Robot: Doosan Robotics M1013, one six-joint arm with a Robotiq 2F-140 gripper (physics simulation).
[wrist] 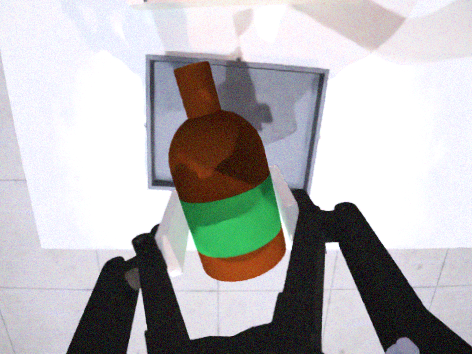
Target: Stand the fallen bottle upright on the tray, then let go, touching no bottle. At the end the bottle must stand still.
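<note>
A brown bottle with a green band is held in the middle of the wrist view, its neck towards the top left and its base towards the bottom. My gripper is shut on it, with one pale pad on each side of the green band. The grey tray lies behind and below the bottle, and the bottle's body and neck cover its left part. A dark shadow falls on the tray's floor. The height of the bottle above the tray is hard to tell from this view.
The tray stands on a white table, whose front edge crosses the view below the tray and whose left edge runs down the left side. A pale tiled floor shows beyond these edges. Soft shadows fall on the table at the top.
</note>
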